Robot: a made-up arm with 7 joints. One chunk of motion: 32 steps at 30 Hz.
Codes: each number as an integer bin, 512 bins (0 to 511) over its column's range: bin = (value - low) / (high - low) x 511, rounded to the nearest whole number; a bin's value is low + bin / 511 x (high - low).
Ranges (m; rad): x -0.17..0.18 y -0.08..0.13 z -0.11..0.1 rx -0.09..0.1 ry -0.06..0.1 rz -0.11..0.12
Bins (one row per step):
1: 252 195 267 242 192 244
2: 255 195 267 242 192 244
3: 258 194 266 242 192 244
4: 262 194 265 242 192 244
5: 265 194 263 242 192 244
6: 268 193 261 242 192 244
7: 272 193 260 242 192 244
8: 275 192 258 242 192 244
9: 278 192 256 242 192 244
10: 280 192 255 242 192 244
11: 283 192 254 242 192 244
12: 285 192 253 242 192 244
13: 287 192 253 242 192 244
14: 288 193 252 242 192 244
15: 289 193 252 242 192 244
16: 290 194 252 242 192 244
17: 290 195 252 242 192 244
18: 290 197 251 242 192 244
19: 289 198 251 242 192 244
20: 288 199 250 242 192 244
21: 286 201 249 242 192 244
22: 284 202 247 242 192 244
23: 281 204 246 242 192 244
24: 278 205 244 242 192 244
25: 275 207 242 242 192 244
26: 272 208 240 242 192 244
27: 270 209 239 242 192 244
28: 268 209 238 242 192 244
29: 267 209 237 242 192 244
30: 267 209 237 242 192 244
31: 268 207 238 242 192 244
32: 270 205 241 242 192 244
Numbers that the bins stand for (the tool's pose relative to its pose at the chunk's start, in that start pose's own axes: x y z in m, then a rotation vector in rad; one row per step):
1: 0.0026 0.0001 -0.0003 0.0000 0.0001 -0.0002
2: 0.0047 0.0001 -0.0003 0.0000 0.0001 -0.0002
3: 0.0067 -0.0003 -0.0007 0.0000 0.0001 -0.0002
4: 0.0095 -0.0003 -0.0011 0.0000 0.0001 -0.0002
5: 0.0115 -0.0003 -0.0019 0.0000 0.0001 -0.0002
6: 0.0136 -0.0007 -0.0027 0.0000 0.0001 -0.0002
7: 0.0163 -0.0007 -0.0032 0.0000 0.0001 -0.0002
8: 0.0184 -0.0011 -0.0040 0.0000 0.0001 -0.0002
9: 0.0204 -0.0011 -0.0048 0.0000 0.0001 -0.0002
10: 0.0218 -0.0011 -0.0052 0.0000 0.0001 -0.0002
11: 0.0238 -0.0011 -0.0056 0.0000 0.0001 -0.0002
12: 0.0252 -0.0011 -0.0060 0.0000 0.0001 -0.0002
13: 0.0266 -0.0011 -0.0060 0.0000 0.0001 -0.0002
14: 0.0273 -0.0007 -0.0064 0.0000 0.0001 -0.0002
15: 0.0279 -0.0007 -0.0064 0.0000 0.0001 -0.0002
16: 0.0286 -0.0003 -0.0064 0.0000 0.0001 -0.0002
17: 0.0286 0.0001 -0.0064 0.0000 0.0001 -0.0002
18: 0.0286 0.0010 -0.0068 0.0000 0.0001 -0.0002
19: 0.0279 0.0014 -0.0068 0.0000 0.0001 -0.0002
20: 0.0273 0.0018 -0.0073 0.0000 0.0001 -0.0002
21: 0.0259 0.0026 -0.0077 0.0000 0.0001 -0.0002
22: 0.0245 0.0030 -0.0085 0.0000 0.0001 -0.0002
23: 0.0225 0.0038 -0.0089 0.0000 0.0001 -0.0002
24: 0.0204 0.0042 -0.0097 0.0000 0.0001 -0.0002
25: 0.0184 0.0051 -0.0105 0.0000 0.0001 -0.0002
26: 0.0163 0.0055 -0.0114 0.0000 0.0001 -0.0002
27: 0.0149 0.0059 -0.0118 0.0000 0.0001 -0.0002
28: 0.0136 0.0059 -0.0122 0.0000 0.0001 -0.0002
29: 0.0129 0.0059 -0.0126 0.0000 0.0001 -0.0002
30: 0.0129 0.0059 -0.0126 0.0000 0.0001 -0.0002
31: 0.0136 0.0051 -0.0122 0.0000 0.0001 -0.0002
32: 0.0149 0.0042 -0.0110 0.0000 0.0001 -0.0002

